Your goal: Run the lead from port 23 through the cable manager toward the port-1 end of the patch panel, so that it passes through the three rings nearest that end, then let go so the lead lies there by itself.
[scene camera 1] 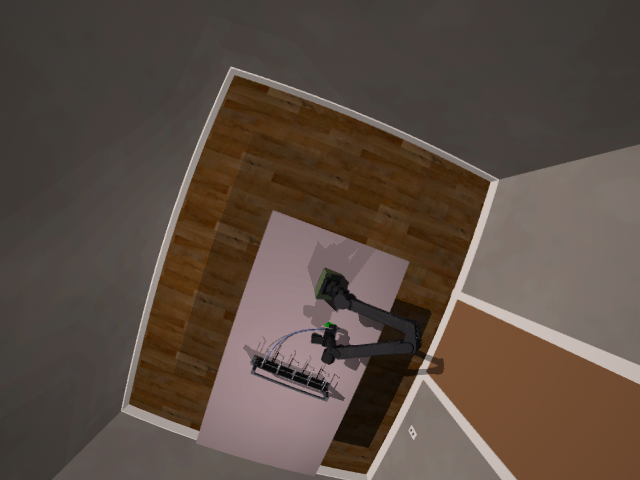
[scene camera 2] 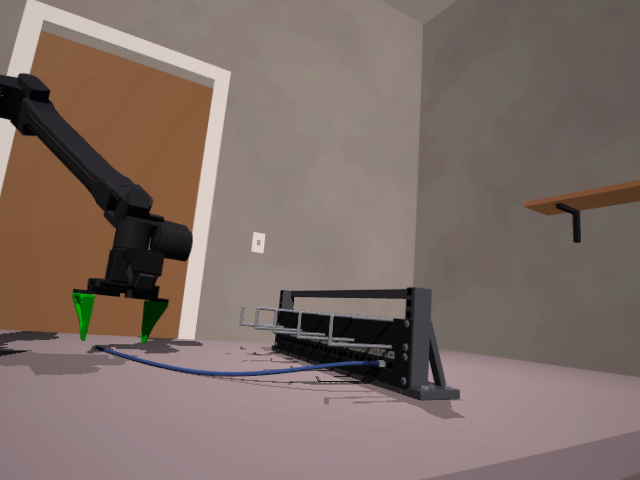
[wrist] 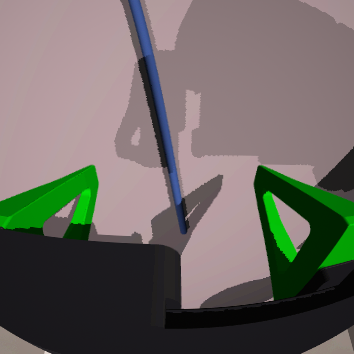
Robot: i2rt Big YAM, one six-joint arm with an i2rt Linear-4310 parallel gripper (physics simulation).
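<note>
The blue lead (scene camera 1: 305, 330) (scene camera 2: 222, 373) (wrist: 160, 107) has one end plugged into the patch panel (scene camera 1: 294, 375) (scene camera 2: 399, 335), near the panel's left end in scene camera 1. It curves out low over the table, and in scene camera 2 it runs below the wire rings (scene camera 2: 330, 330) of the cable manager. Its free end is beneath my gripper (scene camera 1: 328, 324) (scene camera 2: 113, 341) (wrist: 176, 167). The gripper is open and points down, with the green fingers on either side of the lead's end and apart from it. In scene camera 2 the fingertips are above the table. Port numbers are too small to read.
The pink table (scene camera 1: 258, 299) (scene camera 2: 155, 423) carries the panel and the arm's olive base (scene camera 1: 322, 283). The arm's links reach out past the table's right edge in scene camera 1 and fold back. The rings stick out from the panel toward the arm's base. A wall shelf (scene camera 2: 589, 198) is at the right.
</note>
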